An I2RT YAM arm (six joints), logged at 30 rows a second.
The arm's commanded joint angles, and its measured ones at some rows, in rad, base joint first. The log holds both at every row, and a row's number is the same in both.
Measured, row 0:
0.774, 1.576, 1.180, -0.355, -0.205, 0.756
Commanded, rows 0 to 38:
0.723, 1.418, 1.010, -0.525, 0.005, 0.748
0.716, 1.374, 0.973, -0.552, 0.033, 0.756
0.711, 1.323, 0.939, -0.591, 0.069, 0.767
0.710, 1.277, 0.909, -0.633, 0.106, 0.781
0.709, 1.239, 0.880, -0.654, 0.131, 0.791
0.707, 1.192, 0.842, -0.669, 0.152, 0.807
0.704, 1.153, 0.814, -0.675, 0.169, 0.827
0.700, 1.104, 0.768, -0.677, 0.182, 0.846
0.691, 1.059, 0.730, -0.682, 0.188, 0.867
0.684, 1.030, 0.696, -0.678, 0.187, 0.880
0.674, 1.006, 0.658, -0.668, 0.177, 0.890
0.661, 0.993, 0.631, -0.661, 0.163, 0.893
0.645, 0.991, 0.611, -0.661, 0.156, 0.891
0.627, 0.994, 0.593, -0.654, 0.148, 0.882
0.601, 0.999, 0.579, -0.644, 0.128, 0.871
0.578, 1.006, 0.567, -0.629, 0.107, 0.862
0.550, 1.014, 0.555, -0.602, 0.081, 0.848
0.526, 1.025, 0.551, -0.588, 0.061, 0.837
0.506, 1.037, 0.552, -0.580, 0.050, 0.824
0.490, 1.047, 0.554, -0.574, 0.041, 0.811
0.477, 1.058, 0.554, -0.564, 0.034, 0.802
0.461, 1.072, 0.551, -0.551, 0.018, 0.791
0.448, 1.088, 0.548, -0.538, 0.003, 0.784
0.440, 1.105, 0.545, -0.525, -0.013, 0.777
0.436, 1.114, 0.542, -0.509, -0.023, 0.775
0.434, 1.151, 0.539, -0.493, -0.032, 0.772
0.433, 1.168, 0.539, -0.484, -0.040, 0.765
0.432, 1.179, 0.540, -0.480, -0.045, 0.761
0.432, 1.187, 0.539, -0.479, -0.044, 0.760
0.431, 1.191, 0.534, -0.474, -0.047, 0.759
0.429, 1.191, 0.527, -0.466, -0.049, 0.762
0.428, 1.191, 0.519, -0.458, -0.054, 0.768
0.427, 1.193, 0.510, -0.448, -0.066, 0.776
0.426, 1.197, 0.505, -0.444, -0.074, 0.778
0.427, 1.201, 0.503, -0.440, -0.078, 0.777
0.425, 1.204, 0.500, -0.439, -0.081, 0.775
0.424, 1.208, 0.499, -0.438, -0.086, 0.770
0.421, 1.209, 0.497, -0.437, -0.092, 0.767
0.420, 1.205, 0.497, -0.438, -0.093, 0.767
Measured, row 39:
0.424, 1.201, 0.507, -0.436, -0.062, 0.763
